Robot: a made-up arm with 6 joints. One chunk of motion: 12 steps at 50 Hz.
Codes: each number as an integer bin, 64 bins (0 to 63) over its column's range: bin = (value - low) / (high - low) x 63, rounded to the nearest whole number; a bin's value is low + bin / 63 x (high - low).
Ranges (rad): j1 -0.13..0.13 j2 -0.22..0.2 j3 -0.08..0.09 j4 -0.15..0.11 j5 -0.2..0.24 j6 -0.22..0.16
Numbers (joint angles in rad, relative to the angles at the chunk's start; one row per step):
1: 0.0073 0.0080 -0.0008 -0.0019 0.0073 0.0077
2: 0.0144 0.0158 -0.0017 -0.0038 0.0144 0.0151
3: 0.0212 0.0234 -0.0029 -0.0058 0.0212 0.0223
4: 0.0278 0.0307 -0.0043 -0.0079 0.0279 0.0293
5: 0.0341 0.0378 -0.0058 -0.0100 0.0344 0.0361
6: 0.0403 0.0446 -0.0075 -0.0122 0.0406 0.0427
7: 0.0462 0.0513 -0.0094 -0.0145 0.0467 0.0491
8: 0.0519 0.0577 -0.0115 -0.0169 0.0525 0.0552
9: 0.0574 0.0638 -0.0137 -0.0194 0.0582 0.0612
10: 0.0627 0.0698 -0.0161 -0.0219 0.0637 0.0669
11: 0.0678 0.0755 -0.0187 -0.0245 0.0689 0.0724
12: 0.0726 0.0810 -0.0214 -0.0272 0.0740 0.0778
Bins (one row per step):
1: 33 34 29 36 30 38
2: 35 35 29 35 31 39
3: 37 37 29 35 32 40
4: 38 38 28 34 33 41
5: 40 39 27 34 34 42
6: 41 40 27 33 34 44
7: 43 41 26 33 35 45
8: 44 42 25 32 36 46
9: 45 43 25 32 37 47
10: 47 43 24 31 38 48
11: 48 44 23 30 39 48
12: 49 45 22 30 39 49

